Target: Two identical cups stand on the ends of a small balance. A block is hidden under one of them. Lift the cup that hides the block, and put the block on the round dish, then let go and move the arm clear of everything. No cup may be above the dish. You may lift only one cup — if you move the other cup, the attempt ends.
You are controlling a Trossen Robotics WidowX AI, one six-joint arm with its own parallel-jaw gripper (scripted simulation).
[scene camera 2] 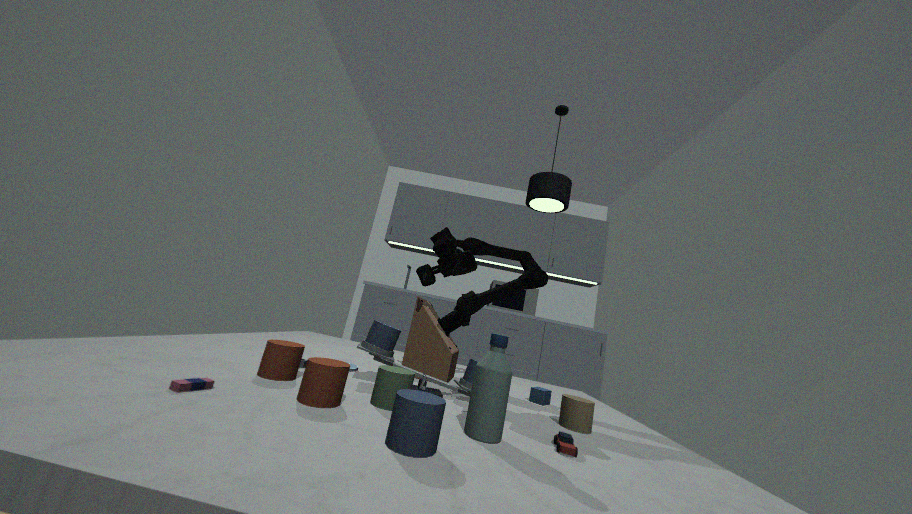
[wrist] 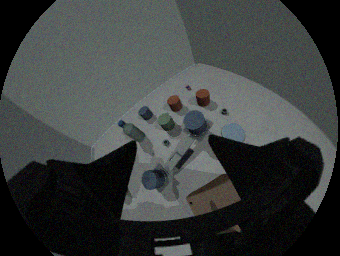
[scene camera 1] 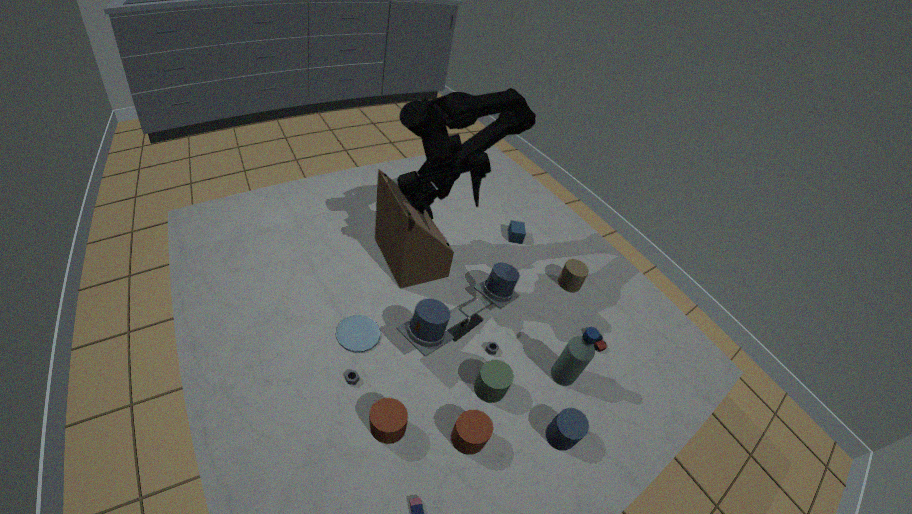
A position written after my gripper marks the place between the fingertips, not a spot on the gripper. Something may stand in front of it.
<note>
My gripper [scene camera 1: 454,212] is open and holds nothing. I also see a cup [scene camera 1: 431,317], a cup [scene camera 1: 503,277], a tan cylinder [scene camera 2: 576,414], a cup [scene camera 2: 415,424] and a round dish [scene camera 1: 358,333].
The tan cylinder also shows in scene camera 1 [scene camera 1: 572,277]. My gripper also shows in scene camera 2 [scene camera 2: 437,278] and in the wrist view [wrist: 174,141].
</note>
